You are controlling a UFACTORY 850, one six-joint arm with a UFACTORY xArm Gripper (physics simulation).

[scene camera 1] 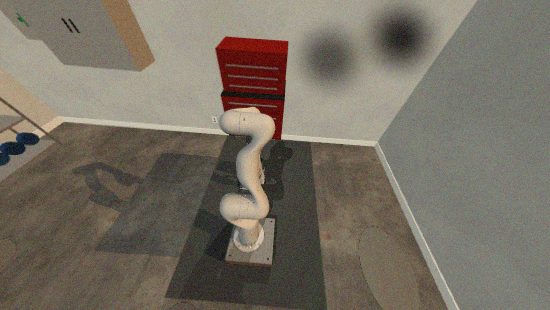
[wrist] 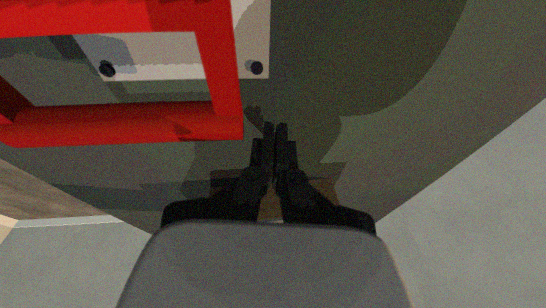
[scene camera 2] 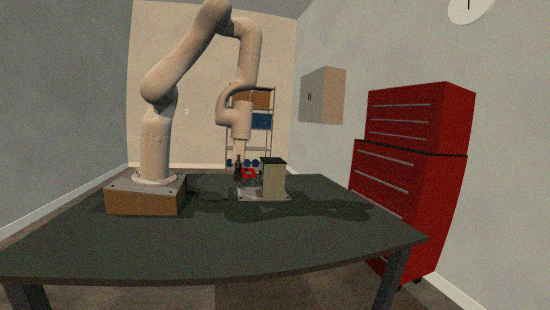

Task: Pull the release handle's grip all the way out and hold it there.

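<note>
The release handle's red grip (scene camera 2: 249,173) (wrist: 125,125) is a rectangular loop. It stands out from the side of a beige box (scene camera 2: 274,181) with a black top, on a pale base plate (scene camera 2: 247,195) (wrist: 252,35). My gripper (scene camera 2: 237,179) (wrist: 273,136) is shut with nothing between its black fingers and points down. In the wrist view the fingertips are just right of and below the grip's near right corner, outside the loop. In scene camera 2 the fingers are beside the grip's outer end. In scene camera 1 the arm hides the grip and fingers.
The arm's base block (scene camera 1: 250,256) (scene camera 2: 142,201) stands on the dark table (scene camera 1: 295,200) (scene camera 2: 210,245), left of the box in scene camera 2. A red tool cabinet (scene camera 1: 254,72) (scene camera 2: 410,120) stands beyond the table. A wall cabinet (scene camera 1: 95,35) (scene camera 2: 334,97) hangs farther off.
</note>
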